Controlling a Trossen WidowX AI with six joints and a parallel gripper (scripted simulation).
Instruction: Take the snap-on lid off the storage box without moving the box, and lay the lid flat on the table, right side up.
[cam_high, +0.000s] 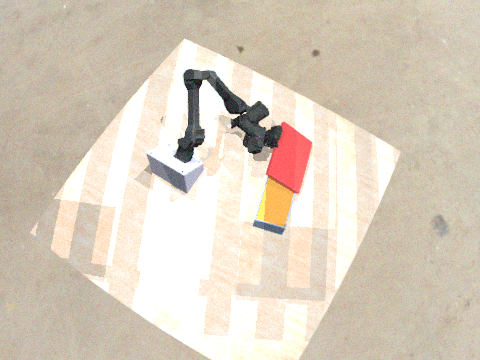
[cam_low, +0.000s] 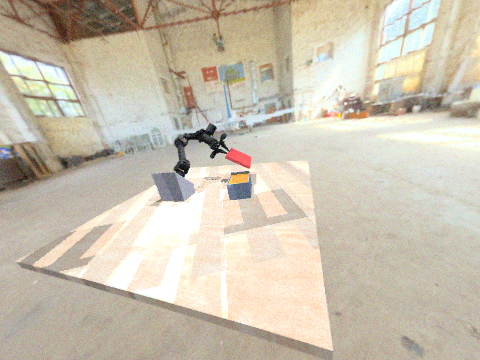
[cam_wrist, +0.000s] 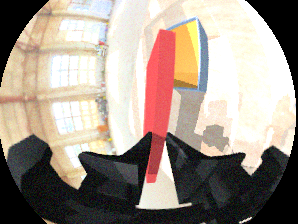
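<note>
My gripper tip is now 7 cm short of the red lid, 4 cm above it and 2 cm to the right of it. Round my gripper tip: storage box: 18 cm below, 15 cm to the right, 11 cm ahead.
</note>
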